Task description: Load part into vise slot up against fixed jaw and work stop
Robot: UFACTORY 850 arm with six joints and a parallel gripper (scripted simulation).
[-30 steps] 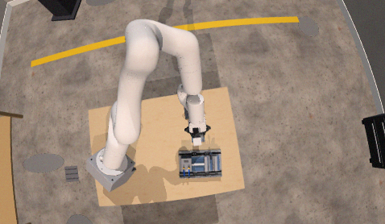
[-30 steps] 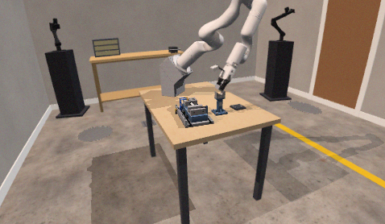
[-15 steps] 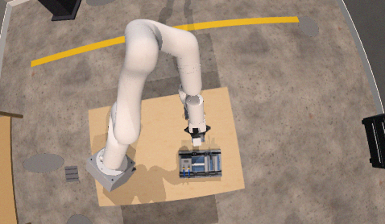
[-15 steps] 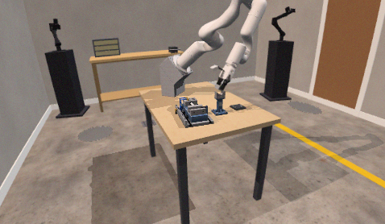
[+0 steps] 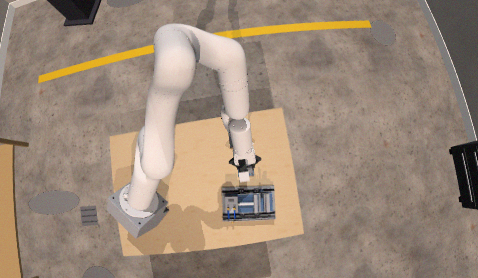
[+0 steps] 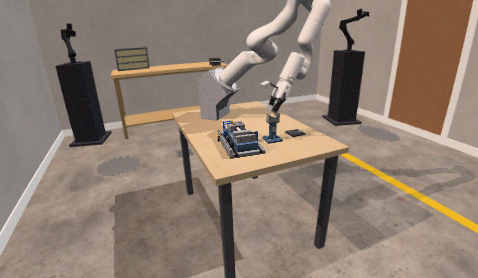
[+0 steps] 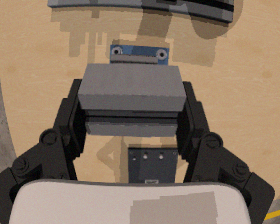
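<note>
Right now my hand is right at the part. Also, from my hand: white cylinder rod: 2 cm ahead, 20 cm to the right, 12 cm below; work stop: 10 cm ahead, 14 cm to the right, 11 cm below; grey vise jaw: 7 cm ahead, 19 cm to the right, 12 cm below.
</note>
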